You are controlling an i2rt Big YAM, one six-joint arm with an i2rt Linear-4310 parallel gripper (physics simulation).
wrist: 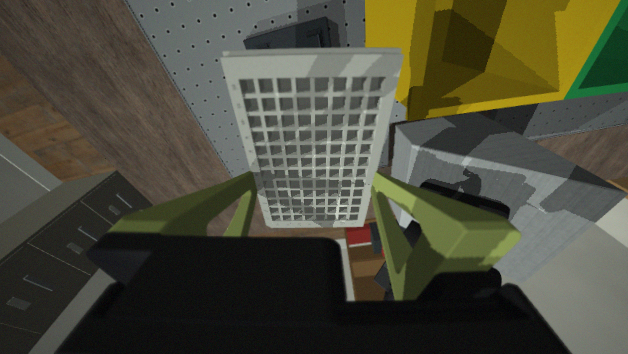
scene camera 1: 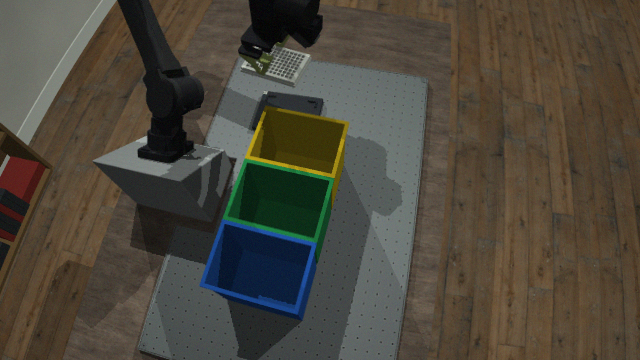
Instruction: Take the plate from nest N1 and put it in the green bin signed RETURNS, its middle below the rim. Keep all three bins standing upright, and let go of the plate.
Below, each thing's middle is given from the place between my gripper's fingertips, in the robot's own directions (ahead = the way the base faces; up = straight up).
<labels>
My gripper is now 10 mm short of the white gridded plate (scene camera 1: 287, 67). Also, from my hand: yellow bin (scene camera 1: 310, 143) 90 mm ahead, 150 mm to the right, 140 mm below; dark nest (scene camera 1: 292, 102) 10 mm ahead, 20 mm to the left, 220 mm below; green bin (scene camera 1: 282, 200) 80 mm ahead, 280 mm to the right, 140 mm below.
</labels>
